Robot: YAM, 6 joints.
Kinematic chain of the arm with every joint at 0, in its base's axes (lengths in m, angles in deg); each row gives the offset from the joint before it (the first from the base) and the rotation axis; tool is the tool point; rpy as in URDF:
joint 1: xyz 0 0 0.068 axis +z
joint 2: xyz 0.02 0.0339 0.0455 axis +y
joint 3: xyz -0.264 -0.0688 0 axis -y
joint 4: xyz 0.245 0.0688 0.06 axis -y
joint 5: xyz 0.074 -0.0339 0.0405 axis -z
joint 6: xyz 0.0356 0 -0.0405 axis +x
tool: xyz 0 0 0 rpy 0 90 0
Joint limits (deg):
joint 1: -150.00..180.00
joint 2: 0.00..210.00
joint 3: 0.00..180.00
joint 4: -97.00..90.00
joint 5: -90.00..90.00
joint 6: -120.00..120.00
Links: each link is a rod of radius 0.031 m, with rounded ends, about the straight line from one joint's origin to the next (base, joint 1, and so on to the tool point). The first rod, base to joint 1, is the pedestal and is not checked.
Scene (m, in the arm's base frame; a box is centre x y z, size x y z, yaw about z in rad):
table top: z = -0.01
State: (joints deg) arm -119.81 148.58 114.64 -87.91 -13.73 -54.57
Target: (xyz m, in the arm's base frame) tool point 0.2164 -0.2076 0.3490
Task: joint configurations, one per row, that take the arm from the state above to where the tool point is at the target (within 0.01 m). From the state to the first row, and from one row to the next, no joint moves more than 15 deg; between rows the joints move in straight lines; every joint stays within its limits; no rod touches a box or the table.
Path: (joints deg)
1: -105.10 138.80 112.71 -89.73 -15.23 -54.57
2: -90.40 129.02 110.78 -91.55 -16.73 -54.57
3: -75.69 119.24 108.84 -93.36 -18.24 -54.57
4: -60.98 109.46 106.91 -95.18 -19.74 -54.57
5: -46.28 99.68 104.98 -97.00 -21.24 -54.57

